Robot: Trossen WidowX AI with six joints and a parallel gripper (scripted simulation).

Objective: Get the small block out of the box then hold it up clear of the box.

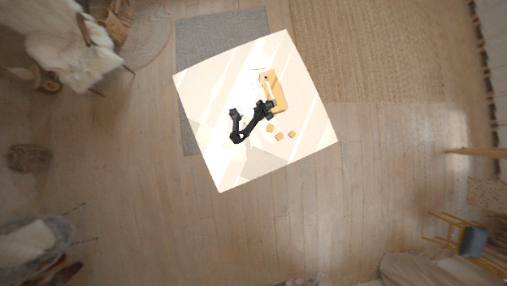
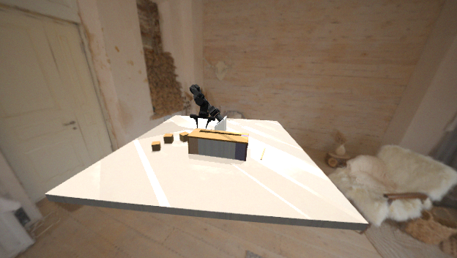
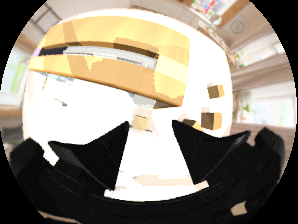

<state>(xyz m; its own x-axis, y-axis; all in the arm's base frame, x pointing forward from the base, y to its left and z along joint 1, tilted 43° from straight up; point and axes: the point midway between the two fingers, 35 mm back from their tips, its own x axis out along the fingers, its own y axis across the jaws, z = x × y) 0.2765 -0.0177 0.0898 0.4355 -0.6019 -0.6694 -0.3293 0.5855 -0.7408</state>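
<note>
Now: the tan block 20 mm behind my gripper tip and 100 mm below it. From my gripper tip the other things lie so: orange-topped box 60 mm ahead, 170 mm to the left, 50 mm below; then thin wooden stick 30 mm ahead, 460 mm to the left, 110 mm below.
</note>
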